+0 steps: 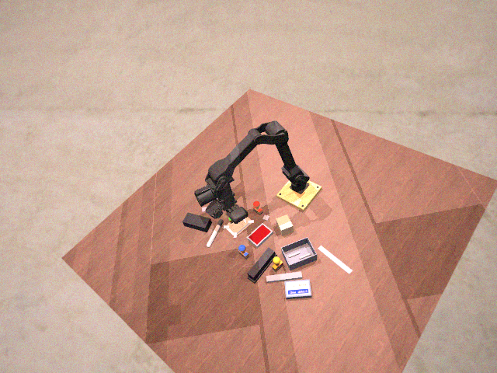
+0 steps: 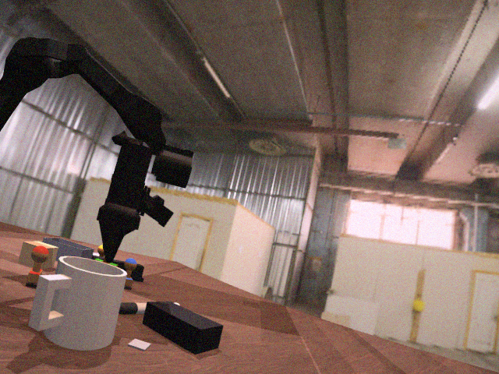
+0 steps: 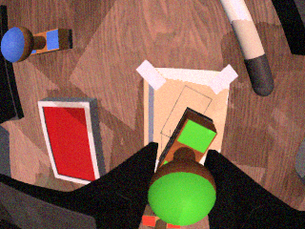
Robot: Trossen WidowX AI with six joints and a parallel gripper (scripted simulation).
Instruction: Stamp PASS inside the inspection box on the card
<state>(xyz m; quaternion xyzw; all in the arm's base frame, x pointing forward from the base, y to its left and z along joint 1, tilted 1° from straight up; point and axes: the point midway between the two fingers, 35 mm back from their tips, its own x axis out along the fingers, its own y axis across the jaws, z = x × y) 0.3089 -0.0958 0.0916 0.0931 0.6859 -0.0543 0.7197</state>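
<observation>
My gripper tip is now 12 cm past the tan cube, 17 cm to the right of it and 5 cm above it. Also, from my gripper tip: green-knobbed stamp: 1 cm below; card: 1 cm behind, 7 cm below; marker pen: 6 cm ahead, 5 cm to the right, 6 cm below.
</observation>
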